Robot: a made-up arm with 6 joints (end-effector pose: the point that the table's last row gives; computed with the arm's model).
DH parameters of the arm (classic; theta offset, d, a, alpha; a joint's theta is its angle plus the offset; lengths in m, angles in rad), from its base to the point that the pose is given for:
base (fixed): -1.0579 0 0.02 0
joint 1: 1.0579 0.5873 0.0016 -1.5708
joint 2: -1.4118 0 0.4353 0
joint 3: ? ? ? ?
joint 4: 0 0.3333 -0.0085 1.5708
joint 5: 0 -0.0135 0.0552 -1.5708
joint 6: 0 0.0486 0.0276 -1.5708
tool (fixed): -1.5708 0.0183 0 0
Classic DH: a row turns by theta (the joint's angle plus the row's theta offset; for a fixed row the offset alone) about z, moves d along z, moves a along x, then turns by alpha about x.
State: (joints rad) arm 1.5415 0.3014 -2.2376 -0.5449 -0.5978 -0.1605
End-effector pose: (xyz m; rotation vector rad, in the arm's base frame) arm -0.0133 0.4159 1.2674 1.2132 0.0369 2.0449
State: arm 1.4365 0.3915 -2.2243 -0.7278 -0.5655 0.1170
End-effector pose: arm 0.0339 0.4858 1.2205 1.1121 0.2739 1.9709
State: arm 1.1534 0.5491 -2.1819 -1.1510 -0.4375 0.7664
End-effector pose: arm 0.2112 0.5766 1.1048 1.0515 0.7187 1.5010
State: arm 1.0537 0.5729 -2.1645 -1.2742 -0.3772 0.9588
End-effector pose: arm 0.2793 0.5736 1.0767 1.0928 0.7772 1.2971
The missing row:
joint 3: 1.4118 0.0127 0.0956 -1.5708
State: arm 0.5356 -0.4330 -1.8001 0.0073 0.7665 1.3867
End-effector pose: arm 0.1513 0.0303 1.3167 2.8306 0.7987 -0.0776
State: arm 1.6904 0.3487 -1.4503 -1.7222 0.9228 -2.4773
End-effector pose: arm -0.0524 0.5845 0.8598 -2.7919 -1.0952 0.3442
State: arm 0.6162 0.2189 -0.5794 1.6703 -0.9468 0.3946
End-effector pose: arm 0.2982 0.1172 0.7261 2.4037 -0.6816 -1.0916
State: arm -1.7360 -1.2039 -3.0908 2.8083 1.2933 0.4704
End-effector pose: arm 0.2051 0.7625 0.8688 1.0364 1.2045 0.0889
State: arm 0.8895 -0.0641 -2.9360 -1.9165 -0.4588 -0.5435
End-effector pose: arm -0.0632 0.0584 1.3661 -0.3761 -1.6835 0.4255
